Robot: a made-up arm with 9 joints.
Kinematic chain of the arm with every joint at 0, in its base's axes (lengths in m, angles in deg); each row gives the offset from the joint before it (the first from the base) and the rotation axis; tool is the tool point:
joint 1: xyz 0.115 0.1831 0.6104 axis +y
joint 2: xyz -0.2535 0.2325 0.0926 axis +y
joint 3: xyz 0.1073 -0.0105 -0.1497 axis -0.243 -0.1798 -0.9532
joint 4: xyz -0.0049 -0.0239 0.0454 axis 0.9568 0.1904 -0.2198
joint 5: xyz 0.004 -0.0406 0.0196 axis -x
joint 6: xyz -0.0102 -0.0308 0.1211 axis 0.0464 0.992 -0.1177
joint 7: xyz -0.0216 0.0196 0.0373 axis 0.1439 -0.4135 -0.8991
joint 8: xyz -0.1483 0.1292 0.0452 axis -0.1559 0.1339 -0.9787
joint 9: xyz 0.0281 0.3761 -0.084 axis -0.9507 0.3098 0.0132
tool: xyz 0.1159 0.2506 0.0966
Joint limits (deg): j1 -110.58..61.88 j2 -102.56..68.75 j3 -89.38..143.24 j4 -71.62..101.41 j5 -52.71..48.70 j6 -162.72..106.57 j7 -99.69..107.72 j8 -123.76..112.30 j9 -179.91..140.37
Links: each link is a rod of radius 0.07 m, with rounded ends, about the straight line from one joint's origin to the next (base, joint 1, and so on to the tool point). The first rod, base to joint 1, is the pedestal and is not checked.
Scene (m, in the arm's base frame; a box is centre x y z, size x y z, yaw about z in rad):
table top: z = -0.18
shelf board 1: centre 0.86 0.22 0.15 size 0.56 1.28 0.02 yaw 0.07
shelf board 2: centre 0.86 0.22 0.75 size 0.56 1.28 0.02 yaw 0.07
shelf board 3: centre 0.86 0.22 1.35 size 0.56 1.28 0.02 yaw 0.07
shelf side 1: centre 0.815 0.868 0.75 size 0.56 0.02 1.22 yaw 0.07
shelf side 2: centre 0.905 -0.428 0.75 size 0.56 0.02 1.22 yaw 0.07
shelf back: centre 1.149 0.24 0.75 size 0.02 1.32 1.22 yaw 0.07
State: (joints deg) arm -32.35 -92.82 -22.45 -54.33 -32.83 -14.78 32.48 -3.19 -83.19
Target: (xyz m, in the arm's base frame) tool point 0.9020 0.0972 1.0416
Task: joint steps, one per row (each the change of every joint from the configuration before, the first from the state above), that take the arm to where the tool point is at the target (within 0.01 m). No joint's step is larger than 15 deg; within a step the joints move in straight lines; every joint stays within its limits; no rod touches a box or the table.
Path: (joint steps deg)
1: 13.11 12.35 -2.56 12.60 -2.75 -0.59 7.87 7.57 -2.93
2: 13.11 12.34 -2.56 12.61 -2.75 -0.59 7.88 7.57 -2.93
3: 13.12 12.35 -2.56 12.60 -2.75 -0.59 7.87 7.56 -2.93
4: 13.11 12.35 -2.56 12.61 -2.75 -0.59 7.87 7.57 -2.93
5: 13.11 12.34 -2.56 12.60 -2.75 -0.58 7.87 7.57 -2.94
6: 5.73 -5.74 -2.28 0.14 -1.23 0.88 2.22 -4.79 11.97
7: 5.74 -5.74 -2.27 0.13 -1.22 0.89 2.22 -4.80 11.97
8: 5.73 -5.74 -2.27 0.14 -1.23 0.89 2.22 -4.79 11.97
9: 5.74 -5.74 -2.27 0.13 -1.22 0.88 2.22 -4.79 11.97
10: 5.73 -5.74 -2.27 0.14 -1.23 0.89 2.22 -4.79 11.97

